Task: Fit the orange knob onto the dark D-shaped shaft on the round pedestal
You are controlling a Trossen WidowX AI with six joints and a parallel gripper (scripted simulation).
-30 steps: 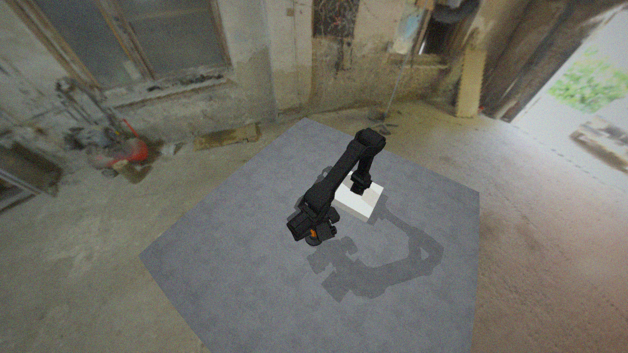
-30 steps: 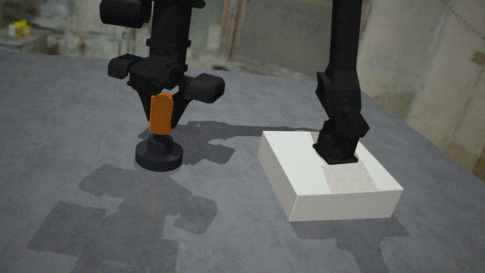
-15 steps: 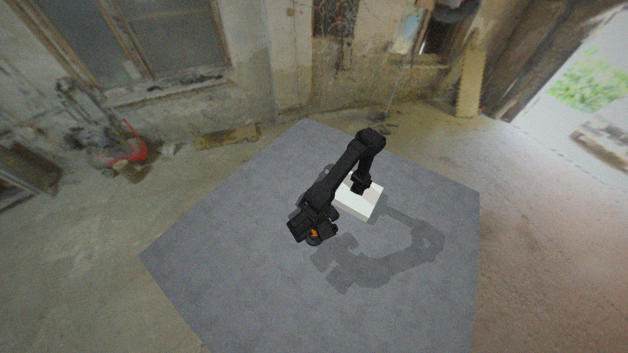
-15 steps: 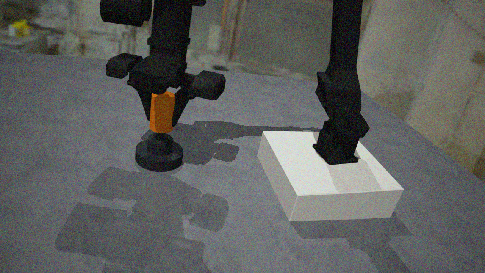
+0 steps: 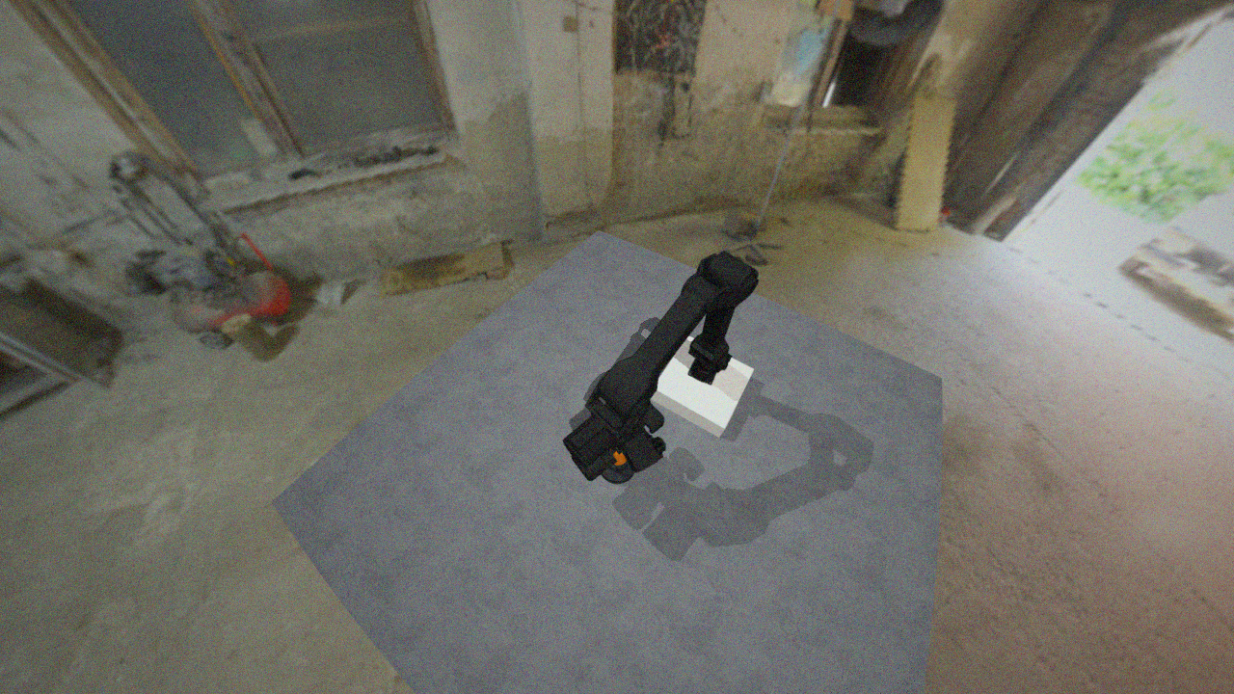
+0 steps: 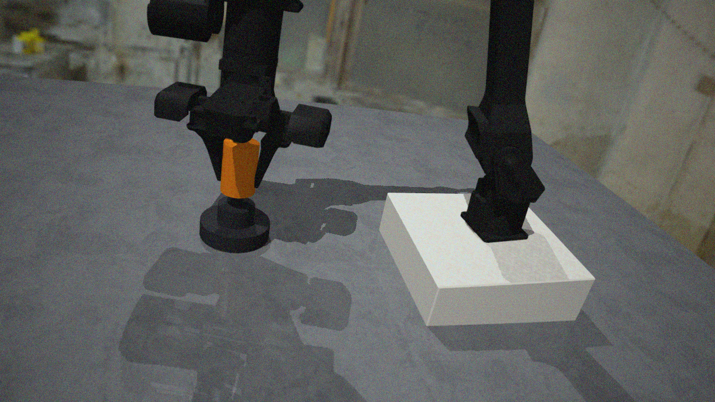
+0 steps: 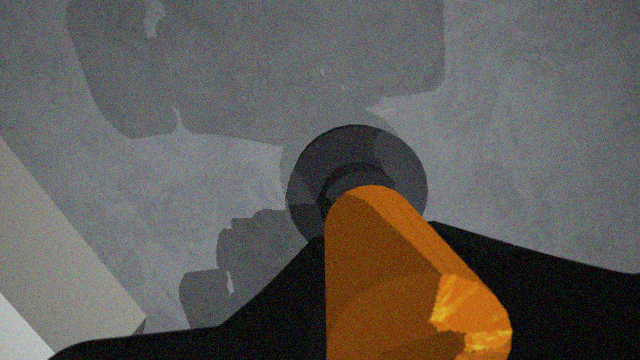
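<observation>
Now: gripper tip 20 mm below the orange knob. Round my gripper tip: short shaft: 40 mm below.
</observation>
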